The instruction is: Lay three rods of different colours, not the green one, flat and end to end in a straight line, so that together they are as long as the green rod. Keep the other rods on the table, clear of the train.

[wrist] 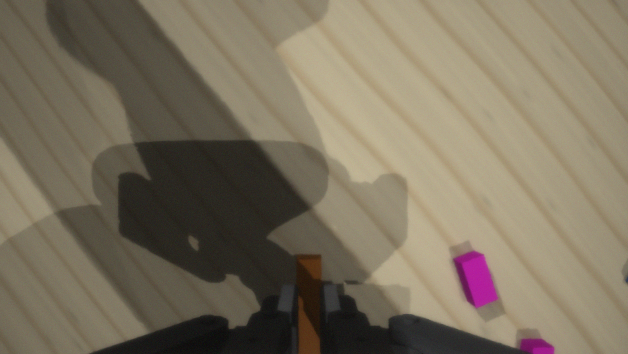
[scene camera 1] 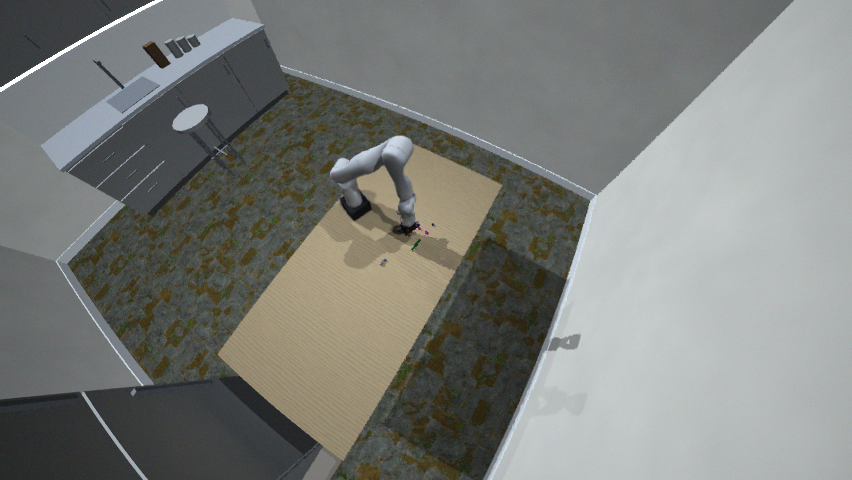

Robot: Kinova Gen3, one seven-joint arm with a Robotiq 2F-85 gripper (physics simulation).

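Places are measured from the arm's base along level axes (x ahead, y left, z up), in millimetres.
Where they show: gripper, fingertip midpoint: [wrist: 309, 306] [scene camera 1: 408, 233]; arm's base, origin of the base link: [scene camera 1: 354, 200].
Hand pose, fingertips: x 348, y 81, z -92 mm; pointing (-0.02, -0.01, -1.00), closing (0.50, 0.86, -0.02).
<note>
Things, the pixels of their centre, and the offset from my fingertips. Level surfaces: height alone.
- orange rod, body centre: [wrist: 309, 304] 1 mm left, 2 mm back, 4 mm up
- blue piece, body centre: [scene camera 1: 433, 224] 137 mm left, 70 mm ahead, 4 mm up
- green rod, body centre: [scene camera 1: 415, 244] 26 mm right, 81 mm ahead, 4 mm up
- greyish item, body centre: [scene camera 1: 382, 262] 229 mm right, 13 mm ahead, 4 mm up
- tan table top, its level: 1 mm down
My gripper [scene camera 1: 407, 231] [wrist: 309, 306] is shut on the orange rod [wrist: 309, 267], whose far end sticks out from between the fingertips in the wrist view. The rod is low over or on the table; which is not clear. A magenta rod [wrist: 476, 280] [scene camera 1: 426, 232] lies flat to the right of the fingers. A second magenta piece [wrist: 537, 346] [scene camera 1: 419, 227] shows partly at the wrist view's bottom edge. A blue piece [scene camera 1: 432, 224] [wrist: 626, 275] lies further right, mostly cut off in the wrist view. The green rod [scene camera 1: 416, 245] lies on the table near the gripper.
A small blue and greyish item [scene camera 1: 383, 262] lies on the tan table top [scene camera 1: 333, 316], apart from the other pieces; its parts are too small to tell. The arm's shadows fall across the table. A stool [scene camera 1: 190, 118] and a kitchen counter [scene camera 1: 214, 44] stand away from the table.
</note>
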